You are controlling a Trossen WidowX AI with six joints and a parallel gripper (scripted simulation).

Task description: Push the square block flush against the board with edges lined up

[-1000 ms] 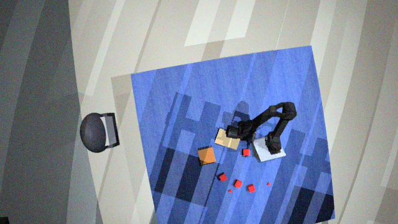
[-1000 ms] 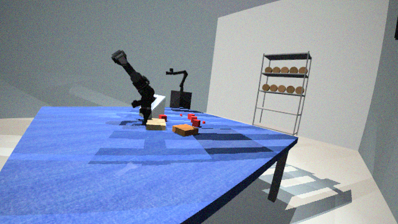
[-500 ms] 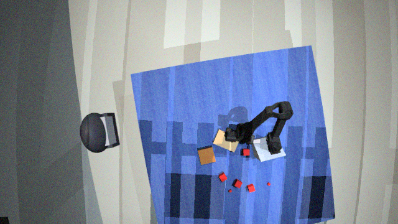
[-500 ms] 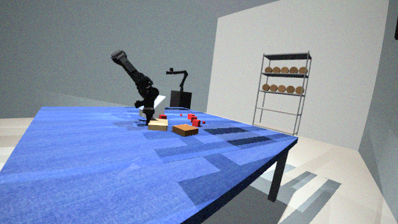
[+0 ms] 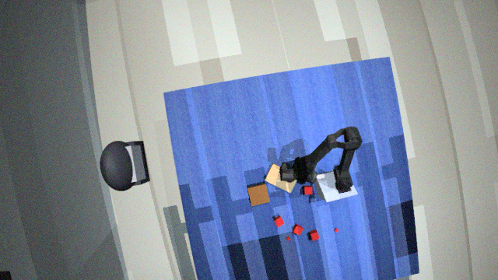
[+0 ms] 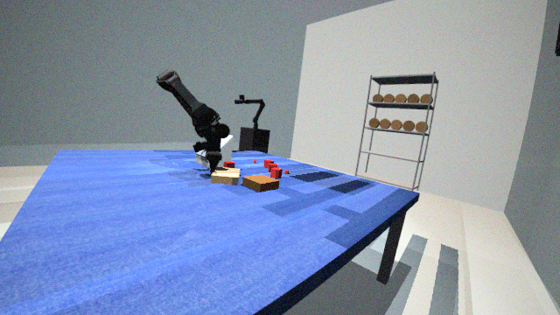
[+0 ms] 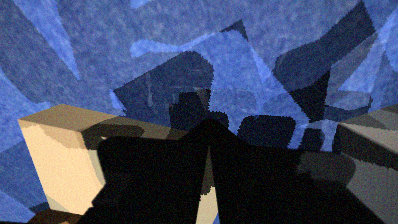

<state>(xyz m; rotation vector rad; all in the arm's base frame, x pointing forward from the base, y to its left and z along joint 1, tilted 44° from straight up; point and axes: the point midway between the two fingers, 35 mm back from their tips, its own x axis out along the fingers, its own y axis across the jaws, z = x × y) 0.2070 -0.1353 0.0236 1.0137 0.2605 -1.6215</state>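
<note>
The tan board lies 8 cm ahead of my gripper tip, 2 cm to the left of it and 1 cm above it. Round my gripper tip: orange square block (22 cm ahead, 8 cm to the left, 1 cm above).
</note>
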